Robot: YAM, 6 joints.
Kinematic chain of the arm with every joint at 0, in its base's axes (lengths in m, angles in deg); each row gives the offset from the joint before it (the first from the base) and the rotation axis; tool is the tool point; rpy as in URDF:
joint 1: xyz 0 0 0.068 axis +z
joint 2: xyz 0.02 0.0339 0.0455 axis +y
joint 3: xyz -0.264 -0.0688 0 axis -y
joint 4: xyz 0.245 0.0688 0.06 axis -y
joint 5: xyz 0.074 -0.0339 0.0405 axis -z
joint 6: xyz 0.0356 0 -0.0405 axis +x
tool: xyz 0 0 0 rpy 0 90 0
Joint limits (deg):
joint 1: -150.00..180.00
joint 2: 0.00..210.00
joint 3: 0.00..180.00
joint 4: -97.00..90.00
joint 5: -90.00..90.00
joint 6: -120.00..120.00
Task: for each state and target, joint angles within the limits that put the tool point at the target. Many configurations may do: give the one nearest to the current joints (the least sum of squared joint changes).
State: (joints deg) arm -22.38 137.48 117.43 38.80 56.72 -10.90
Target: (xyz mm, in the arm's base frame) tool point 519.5 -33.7 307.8
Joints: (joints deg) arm -0.32 128.01 105.15 39.43 59.91 -10.90
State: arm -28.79 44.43 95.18 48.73 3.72 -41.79
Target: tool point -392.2 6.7 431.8
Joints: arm -1.60 3.24 92.20 59.41 6.86 -41.79
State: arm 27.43 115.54 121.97 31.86 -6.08 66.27
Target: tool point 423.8 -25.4 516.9
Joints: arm -3.74 107.74 113.64 31.89 -3.70 66.27
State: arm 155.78 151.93 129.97 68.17 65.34 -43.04
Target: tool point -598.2 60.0 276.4
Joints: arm 176.70 158.54 147.67 43.69 45.77 -43.04
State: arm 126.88 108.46 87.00 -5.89 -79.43 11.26
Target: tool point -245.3 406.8 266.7
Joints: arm 116.91 119.61 96.45 -2.07 -76.48 11.26
